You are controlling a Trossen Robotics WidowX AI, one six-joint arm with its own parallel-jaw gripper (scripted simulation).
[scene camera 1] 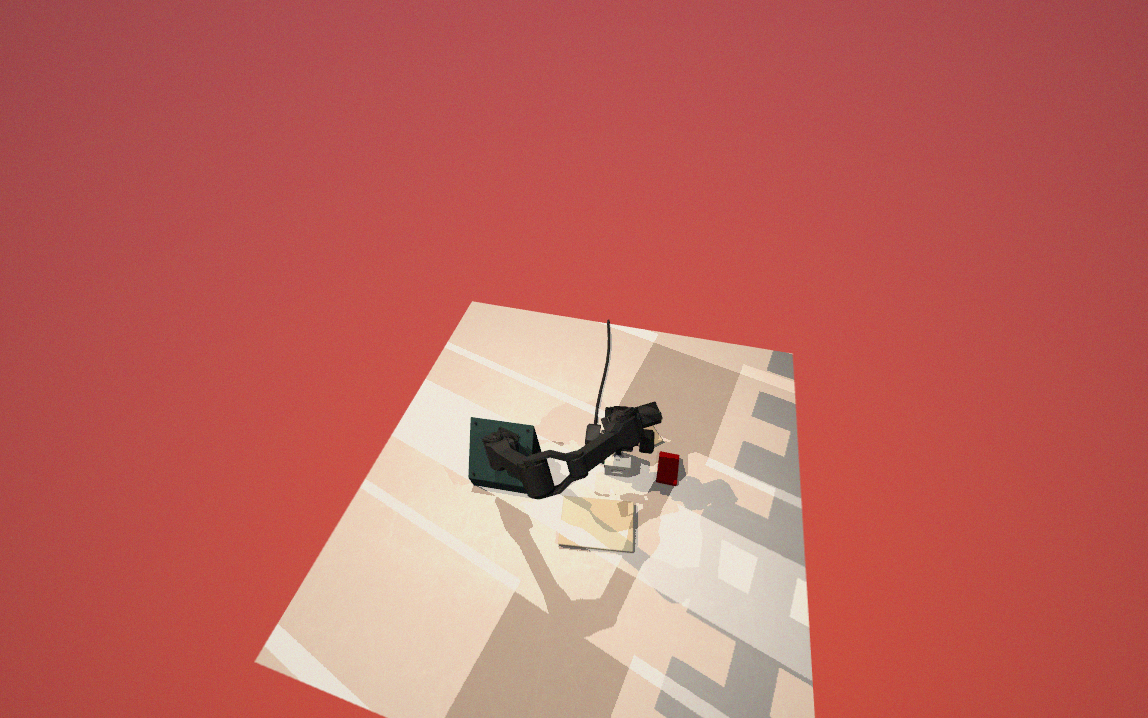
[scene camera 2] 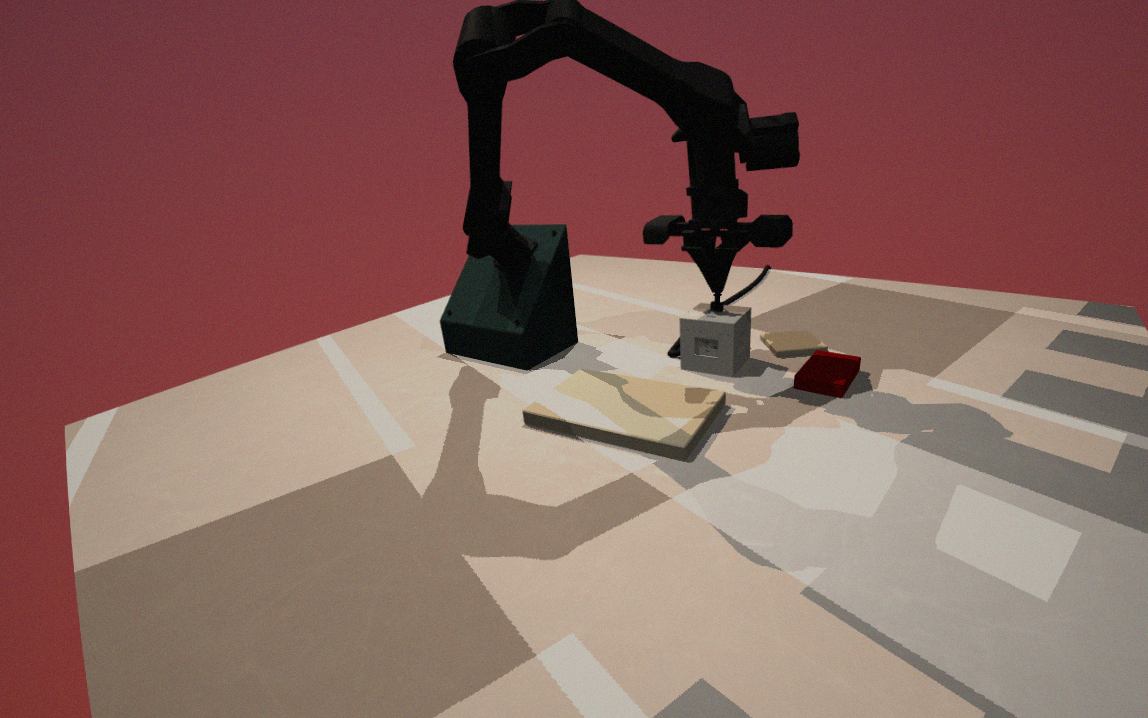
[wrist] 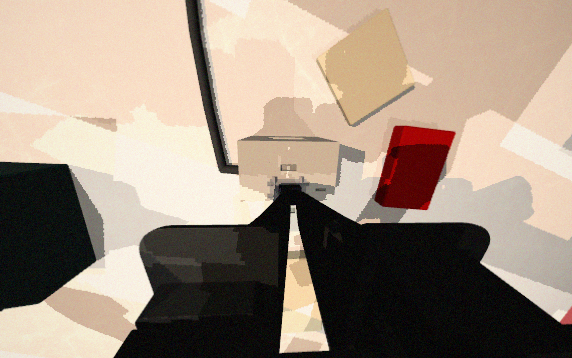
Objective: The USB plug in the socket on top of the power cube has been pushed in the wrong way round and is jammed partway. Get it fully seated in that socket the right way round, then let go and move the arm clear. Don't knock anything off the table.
A flat tan slab shows in scene camera 1, in scene camera 2 and in the wrist view (301,313). One and the same spot on the flat tan slab: (scene camera 2: 665,419) is (scene camera 1: 618,533).
